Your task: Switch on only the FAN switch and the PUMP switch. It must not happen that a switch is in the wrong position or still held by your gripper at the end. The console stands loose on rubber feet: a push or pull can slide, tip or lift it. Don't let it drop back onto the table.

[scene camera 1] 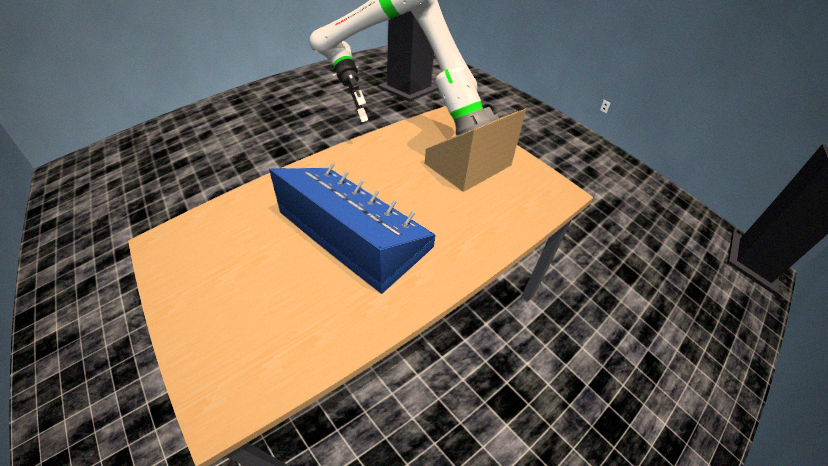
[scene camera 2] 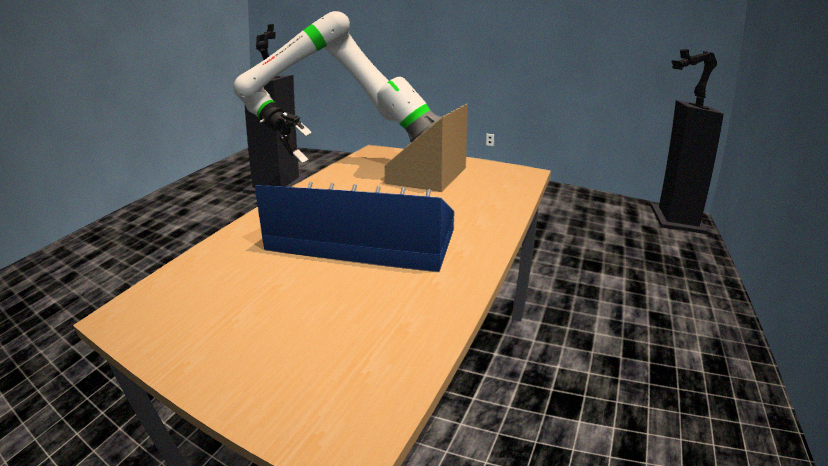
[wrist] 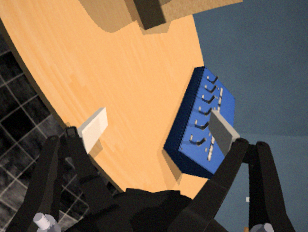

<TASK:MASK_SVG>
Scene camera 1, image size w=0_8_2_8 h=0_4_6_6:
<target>blue wedge-shaped console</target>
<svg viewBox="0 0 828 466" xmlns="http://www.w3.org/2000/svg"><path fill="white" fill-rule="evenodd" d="M269 168L280 213L381 294L434 248L436 234L412 220L415 212L412 211L407 217L393 208L397 201L393 200L391 205L388 205L377 198L379 190L376 190L372 196L371 193L360 188L364 183L363 180L356 185L346 178L349 174L348 171L342 176L332 170L335 165L334 163L329 168Z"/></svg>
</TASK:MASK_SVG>
